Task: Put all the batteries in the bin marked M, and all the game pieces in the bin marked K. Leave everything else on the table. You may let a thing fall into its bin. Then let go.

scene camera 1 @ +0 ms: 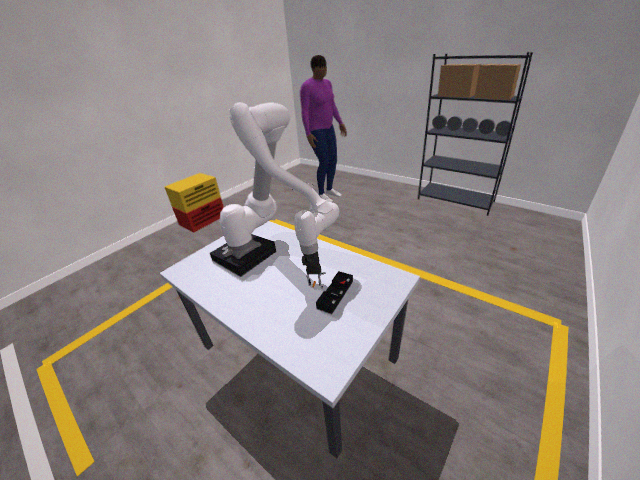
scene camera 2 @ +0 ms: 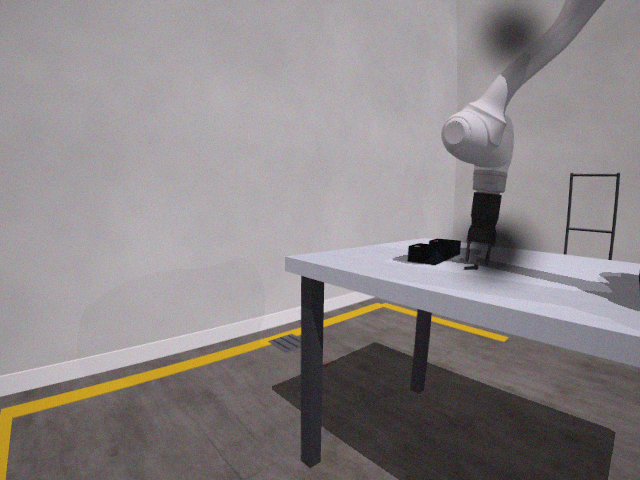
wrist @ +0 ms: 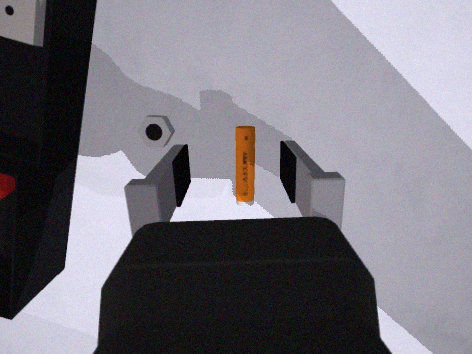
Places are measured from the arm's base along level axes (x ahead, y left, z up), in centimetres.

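Pixels of known places: gripper, between the fingertips: (scene camera 1: 315, 284) (scene camera 2: 476, 262) (wrist: 234, 161); arm's base, origin of its link: (scene camera 1: 241, 247).
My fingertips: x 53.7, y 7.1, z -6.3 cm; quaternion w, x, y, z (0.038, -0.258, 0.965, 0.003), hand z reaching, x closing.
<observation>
Ahead of a thing's pixels: the offset from my fingertips to its top centre. "spot": to the spot under its first point. Level surfaces: height alone.
My gripper (scene camera 1: 315, 284) (scene camera 2: 478, 262) (wrist: 234, 161) is open and empty, low over the table. An orange battery @[dy +0.0, dx -0.6, dz +0.6 cm] (scene camera 1: 313, 283) (wrist: 245, 165) lies on the table between its spread fingers, lengthwise along the pads, with a gap on both sides. The black bin M @[dy +0.7, dx +13.2, dz +4.2 cm] (scene camera 1: 341, 273) (wrist: 55, 225) is at the far end of the bin row in scene camera 1. A red battery @[spot: dy +7.2, dx +10.7, dz +1.1 cm] (wrist: 6, 185) shows partly inside it in the wrist view. The black bin K @[spot: dy +0.7, dx +17.7, dz +0.3 cm] (scene camera 1: 343, 297) (wrist: 70, 60) is the middle one; a white domino @[spot: dy -1.4, dx +12.3, dz +1.0 cm] (wrist: 20, 22) shows partly in it. The bin labels are unreadable here.
A metal nut @[dy +0.5, dx +4.5, dz +0.5 cm] (wrist: 167, 132) lies on the table @[dz -0.4 cm] (scene camera 1: 248, 315) between the left finger and the bins. A third black bin @[spot: dy -11.4, dx +16.7, dz +2.2 cm] (scene camera 1: 325, 308) is at the near end of the row. A person (scene camera 1: 318, 105) stands behind the table; a shelf rack (scene camera 1: 480, 56) is farther back.
</observation>
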